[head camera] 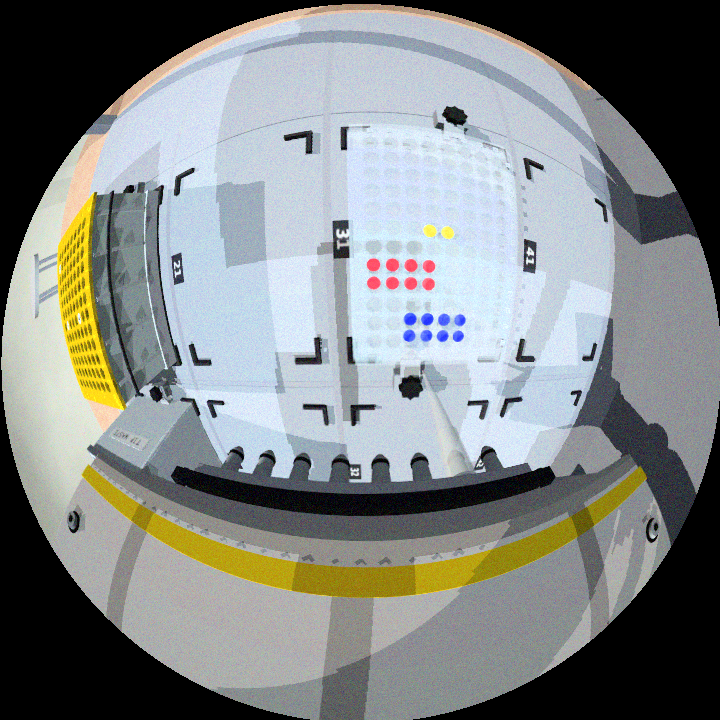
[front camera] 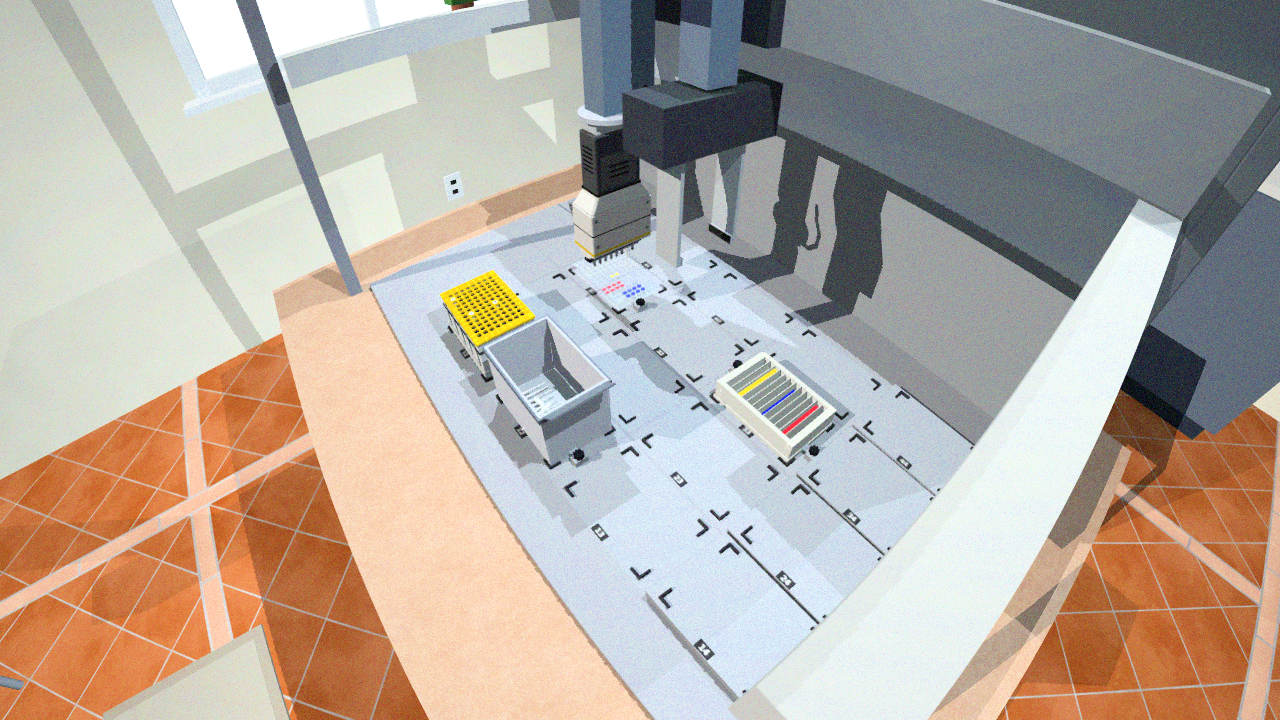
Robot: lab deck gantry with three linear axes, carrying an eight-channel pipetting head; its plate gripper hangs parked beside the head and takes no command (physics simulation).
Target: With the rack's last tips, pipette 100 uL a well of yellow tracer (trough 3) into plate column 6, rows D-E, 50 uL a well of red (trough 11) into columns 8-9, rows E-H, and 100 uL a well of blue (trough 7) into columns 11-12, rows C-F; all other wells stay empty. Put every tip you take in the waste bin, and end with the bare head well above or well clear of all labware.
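Observation:
The pipetting head (front camera: 612, 219) hangs above the plate's far side. Its seventh nozzle from the left in the head view carries one pale tip (head camera: 443, 429) with no colour seen; the other nozzles are bare. The plate (front camera: 586, 271) (head camera: 359, 214) shows two yellow wells in column 6, rows D-E, eight red in columns 8-9, rows E-H, and eight blue in columns 11-12, rows C-F. The yellow tip rack (front camera: 487, 308) (head camera: 75, 295) has mostly empty holes and a few pale spots. The waste bin (front camera: 581, 420) (head camera: 144, 429) holds pale tips. The parked gripper (front camera: 698, 248) is open and empty.
The trough block (front camera: 726, 391) stands at the middle right of the deck in the front view, with yellow, blue and red strips. Black clamp knobs (front camera: 577, 455) (head camera: 410, 386) stand beside labware. A tall wall (front camera: 939, 358) borders the deck's right side in the front view.

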